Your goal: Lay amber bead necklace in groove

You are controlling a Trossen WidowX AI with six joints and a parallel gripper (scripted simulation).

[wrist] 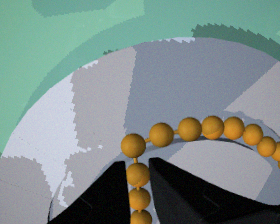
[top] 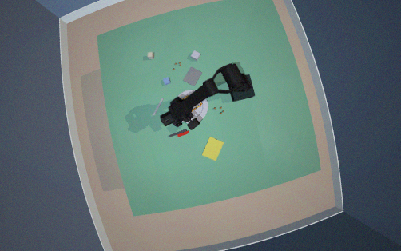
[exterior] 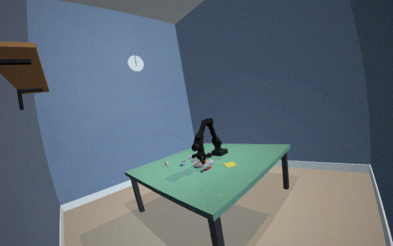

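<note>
My gripper tip is now 30 mm past the round grey bead board, 50 mm to the left of it and 10 mm above it. The rest, counted from my gripper tip: grey rod 170 mm ahead, 60 mm to the right, 10 mm below; red-handled tool 40 mm ahead, 110 mm to the left, 10 mm below; grey plate 40 mm behind, 230 mm to the right, 10 mm below.
</note>
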